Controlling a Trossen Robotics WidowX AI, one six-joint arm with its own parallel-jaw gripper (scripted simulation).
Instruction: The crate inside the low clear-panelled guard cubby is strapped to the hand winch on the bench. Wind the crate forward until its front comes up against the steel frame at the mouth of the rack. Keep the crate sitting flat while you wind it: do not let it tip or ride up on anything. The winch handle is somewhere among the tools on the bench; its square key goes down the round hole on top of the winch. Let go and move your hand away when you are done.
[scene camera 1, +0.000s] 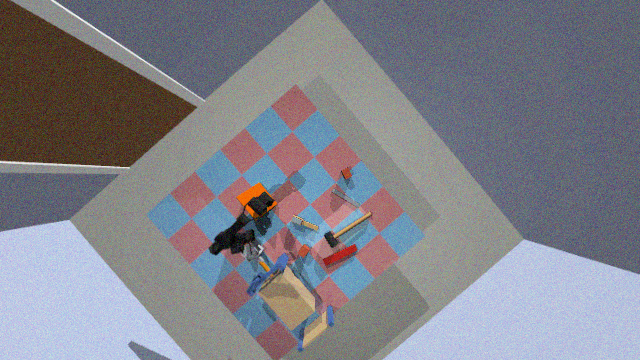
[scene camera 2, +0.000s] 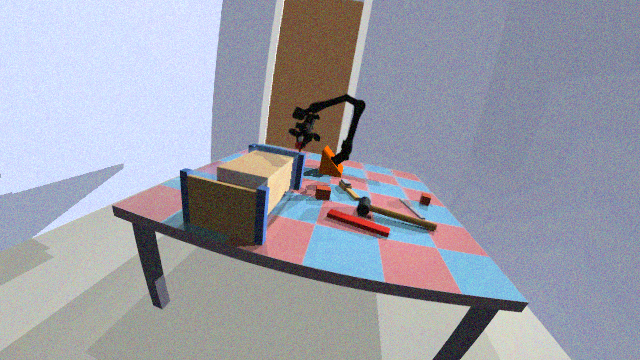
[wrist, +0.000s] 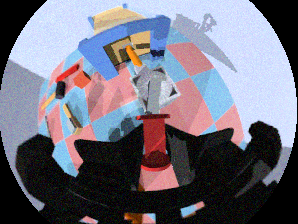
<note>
In view: my gripper (wrist: 152, 125) and a cubby (scene camera 1: 303, 315).
The cubby shows as well in the wrist view (wrist: 97, 23).
</note>
